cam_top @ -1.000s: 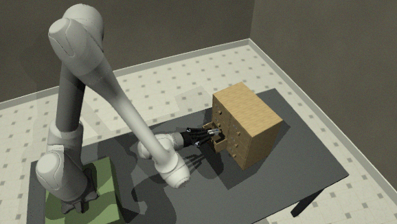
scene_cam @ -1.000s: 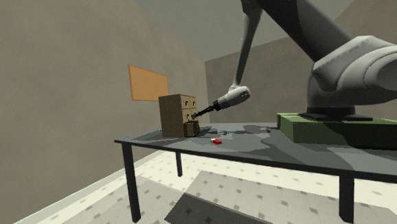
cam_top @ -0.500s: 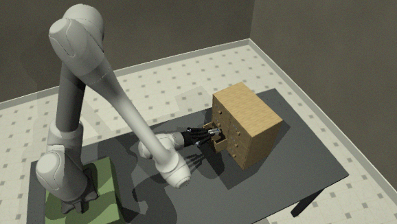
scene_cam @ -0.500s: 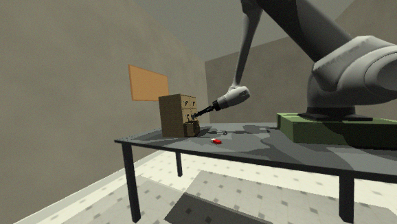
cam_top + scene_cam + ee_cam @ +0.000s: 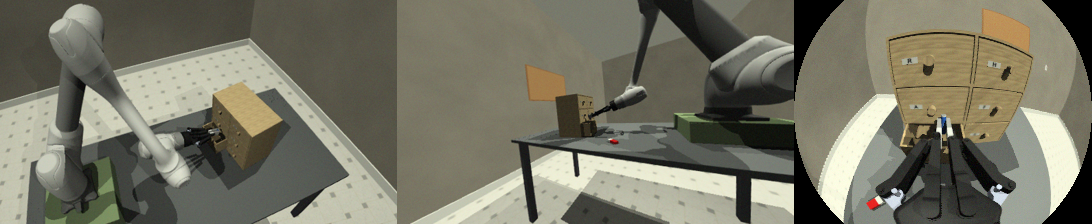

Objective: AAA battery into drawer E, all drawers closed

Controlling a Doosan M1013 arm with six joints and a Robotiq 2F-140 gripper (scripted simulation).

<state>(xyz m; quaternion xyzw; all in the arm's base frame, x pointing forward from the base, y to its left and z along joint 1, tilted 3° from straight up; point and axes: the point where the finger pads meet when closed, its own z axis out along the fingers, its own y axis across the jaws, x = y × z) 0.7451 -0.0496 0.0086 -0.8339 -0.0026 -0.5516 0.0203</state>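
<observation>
Right now the AAA battery is 3 cm ahead of my hand and 1 cm below it. Also, from my hand: red-and-white object 18 cm to the left, 18 cm behind, 14 cm below; then dark cylinder 22 cm behind, 14 cm below, 2 cm to the left.
</observation>
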